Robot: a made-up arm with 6 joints.
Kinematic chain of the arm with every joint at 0, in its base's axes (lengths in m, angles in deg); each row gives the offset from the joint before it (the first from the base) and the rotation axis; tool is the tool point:
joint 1: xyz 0 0 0.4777 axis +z
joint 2: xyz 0.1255 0 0 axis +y
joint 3: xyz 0 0 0.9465 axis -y
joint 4: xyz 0 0 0.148 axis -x
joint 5: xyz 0.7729 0 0 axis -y
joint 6: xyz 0.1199 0 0 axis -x
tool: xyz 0 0 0
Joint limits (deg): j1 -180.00..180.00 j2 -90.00..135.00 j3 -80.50..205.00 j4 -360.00..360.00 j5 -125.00..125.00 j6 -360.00..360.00
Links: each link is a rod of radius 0.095 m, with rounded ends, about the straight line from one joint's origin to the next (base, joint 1, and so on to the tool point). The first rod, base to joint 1, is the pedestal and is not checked.
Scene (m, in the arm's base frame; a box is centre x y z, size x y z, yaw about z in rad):
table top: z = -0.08
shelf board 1: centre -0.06 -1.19 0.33 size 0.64 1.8 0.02 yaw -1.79
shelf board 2: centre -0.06 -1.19 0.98 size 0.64 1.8 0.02 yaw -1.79
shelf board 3: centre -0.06 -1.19 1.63 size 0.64 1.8 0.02 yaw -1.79
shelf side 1: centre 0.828 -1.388 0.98 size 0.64 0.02 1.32 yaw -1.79
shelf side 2: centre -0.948 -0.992 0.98 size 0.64 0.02 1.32 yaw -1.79
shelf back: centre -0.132 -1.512 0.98 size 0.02 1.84 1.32 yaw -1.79
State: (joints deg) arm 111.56 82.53 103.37 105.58 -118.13 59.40
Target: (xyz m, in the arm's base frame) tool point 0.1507 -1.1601 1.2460
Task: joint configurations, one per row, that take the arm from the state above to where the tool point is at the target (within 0.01 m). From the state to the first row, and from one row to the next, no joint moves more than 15 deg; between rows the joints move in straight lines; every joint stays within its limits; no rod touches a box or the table.
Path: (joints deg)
1: 110.20 69.48 112.76 106.93 -117.86 59.40
2: 108.85 56.44 122.16 108.27 -117.58 59.40
3: 107.49 43.39 131.55 109.62 -117.31 59.40
4: 106.14 30.35 140.94 110.97 -117.04 59.40
5: 104.78 17.30 150.33 112.31 -116.76 59.40
6: 103.43 4.26 159.73 113.66 -116.49 59.40
7: 102.07 -8.79 169.12 115.01 -116.21 59.40
8: 98.80 -17.28 156.82 114.04 -113.89 59.40
9: 95.53 -25.78 144.51 113.07 -111.56 59.40
10: 92.26 -34.27 132.21 112.10 -109.23 59.40

